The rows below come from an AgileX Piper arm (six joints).
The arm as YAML. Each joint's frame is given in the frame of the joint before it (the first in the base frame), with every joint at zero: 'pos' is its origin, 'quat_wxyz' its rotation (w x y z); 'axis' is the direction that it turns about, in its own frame. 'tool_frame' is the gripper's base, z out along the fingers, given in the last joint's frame.
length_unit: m
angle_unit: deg
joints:
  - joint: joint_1
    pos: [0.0, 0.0, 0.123]
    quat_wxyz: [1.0, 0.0, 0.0, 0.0]
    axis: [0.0, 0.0, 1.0]
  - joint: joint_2
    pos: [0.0, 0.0, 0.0]
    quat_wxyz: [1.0, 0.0, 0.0, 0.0]
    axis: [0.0, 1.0, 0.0]
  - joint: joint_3
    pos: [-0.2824, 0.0, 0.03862]
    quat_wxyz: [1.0, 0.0, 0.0, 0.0]
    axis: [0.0, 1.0, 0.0]
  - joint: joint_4
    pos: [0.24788, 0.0, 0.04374]
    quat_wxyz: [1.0, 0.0, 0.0, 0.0]
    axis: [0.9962, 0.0, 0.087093]
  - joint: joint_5
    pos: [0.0, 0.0, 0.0]
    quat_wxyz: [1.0, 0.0, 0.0, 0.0]
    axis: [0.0, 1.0, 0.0]
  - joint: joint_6
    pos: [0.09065, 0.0, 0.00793]
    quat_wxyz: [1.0, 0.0, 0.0, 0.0]
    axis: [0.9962, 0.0, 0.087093]
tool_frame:
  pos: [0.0, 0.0, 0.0]
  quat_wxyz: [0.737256, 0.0, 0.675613, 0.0]
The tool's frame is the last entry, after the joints.
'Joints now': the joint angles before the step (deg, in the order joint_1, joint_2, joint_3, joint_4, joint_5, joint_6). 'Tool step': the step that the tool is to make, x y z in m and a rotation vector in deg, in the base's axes. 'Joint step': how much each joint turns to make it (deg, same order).
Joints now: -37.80, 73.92, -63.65, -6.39, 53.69, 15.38
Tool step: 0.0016, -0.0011, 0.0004, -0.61, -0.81, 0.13
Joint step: 0.00, 0.11, 0.01, 0.01, -1.14, -0.01
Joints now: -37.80, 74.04, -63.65, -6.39, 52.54, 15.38
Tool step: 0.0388, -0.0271, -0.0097, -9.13, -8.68, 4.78
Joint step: 0.00, 6.61, -0.90, 0.01, -18.55, -3.52
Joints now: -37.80, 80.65, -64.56, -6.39, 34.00, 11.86
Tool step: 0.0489, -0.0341, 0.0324, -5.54, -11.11, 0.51
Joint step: 0.00, 9.29, -13.86, 2.68, -7.65, -0.41
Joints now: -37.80, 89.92, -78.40, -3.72, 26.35, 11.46
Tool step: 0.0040, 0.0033, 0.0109, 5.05, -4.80, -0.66
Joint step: 0.01, 0.10, -2.38, 6.95, 1.58, 0.01
